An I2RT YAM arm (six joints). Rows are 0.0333 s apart.
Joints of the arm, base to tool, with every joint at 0 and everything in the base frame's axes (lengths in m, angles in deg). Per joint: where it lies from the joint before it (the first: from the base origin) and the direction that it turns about. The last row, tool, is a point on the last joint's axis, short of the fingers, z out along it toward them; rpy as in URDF.
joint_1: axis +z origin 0 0 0.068
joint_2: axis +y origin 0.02 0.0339 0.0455
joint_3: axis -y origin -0.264 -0.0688 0
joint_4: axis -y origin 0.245 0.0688 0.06
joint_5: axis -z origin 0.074 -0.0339 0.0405
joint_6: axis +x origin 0.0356 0 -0.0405
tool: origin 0 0 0 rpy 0 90 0
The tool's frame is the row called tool.
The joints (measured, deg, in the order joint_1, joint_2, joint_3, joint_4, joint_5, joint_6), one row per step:
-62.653 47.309 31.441 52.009 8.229 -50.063
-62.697 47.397 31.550 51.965 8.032 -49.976
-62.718 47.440 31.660 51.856 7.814 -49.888
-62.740 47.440 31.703 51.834 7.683 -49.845
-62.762 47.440 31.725 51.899 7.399 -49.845
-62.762 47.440 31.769 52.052 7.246 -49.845
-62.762 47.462 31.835 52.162 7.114 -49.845
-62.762 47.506 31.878 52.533 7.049 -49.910
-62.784 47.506 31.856 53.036 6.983 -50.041
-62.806 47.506 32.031 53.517 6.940 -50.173
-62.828 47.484 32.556 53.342 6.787 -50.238
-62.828 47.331 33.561 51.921 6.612 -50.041
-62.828 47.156 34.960 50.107 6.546 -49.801
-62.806 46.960 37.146 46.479 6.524 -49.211
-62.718 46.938 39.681 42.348 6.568 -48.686
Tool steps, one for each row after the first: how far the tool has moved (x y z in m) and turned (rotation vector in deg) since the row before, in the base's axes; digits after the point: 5 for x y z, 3 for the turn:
0.00014 -0.00031 0.00034 -0.012 0.046 0.166
0.00016 -0.00016 0.00038 0.000 0.065 0.206
0.00001 0.00001 0.00023 -0.043 0.026 0.109
0.00006 0.00012 0.00024 -0.154 0.109 0.207
-0.00001 0.00023 0.00050 -0.217 -0.010 0.123
0.00003 0.00011 0.00050 -0.173 -0.001 0.106
-0.00009 0.00026 0.00070 -0.363 -0.085 0.014
-0.00028 0.00048 0.00064 -0.479 -0.085 -0.048
-0.00038 0.00064 0.00176 -0.629 -0.177 -0.068
-0.00018 0.00041 0.00290 -0.390 -0.037 0.058
0.00003 0.00018 0.00423 0.234 0.069 0.259
-0.00015 0.00037 0.00602 0.256 -0.034 0.199
0.00020 -0.00021 0.00797 1.256 0.136 0.395
0.00053 -0.00048 0.00870 1.551 0.294 0.358

